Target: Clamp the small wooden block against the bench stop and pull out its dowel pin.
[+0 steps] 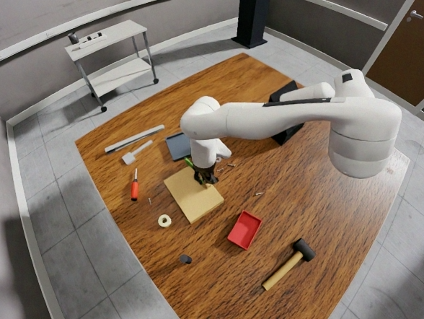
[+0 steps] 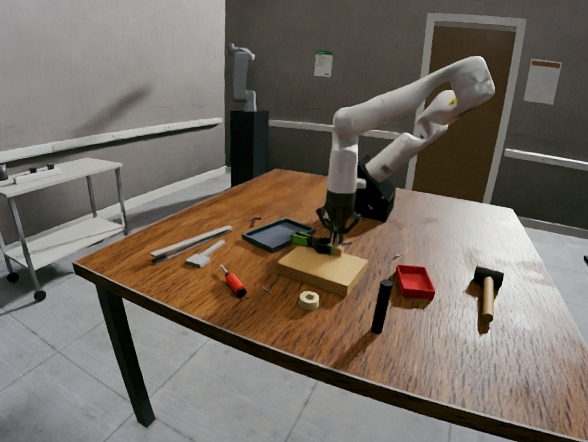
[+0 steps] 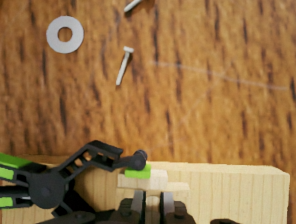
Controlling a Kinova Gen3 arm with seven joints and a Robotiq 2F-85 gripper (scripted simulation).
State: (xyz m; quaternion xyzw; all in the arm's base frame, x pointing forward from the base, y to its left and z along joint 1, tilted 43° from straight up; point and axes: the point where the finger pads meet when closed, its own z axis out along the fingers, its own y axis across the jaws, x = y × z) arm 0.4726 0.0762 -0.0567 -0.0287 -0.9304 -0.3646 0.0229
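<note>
Right now the pale dowel pin is 20 mm below my hand. The rest, counted from my hand: wooden block (40 mm below); then bench board (50 mm ahead, 10 mm to the right, 50 mm below); then red bin (230 mm to the left, 70 mm below).
</note>
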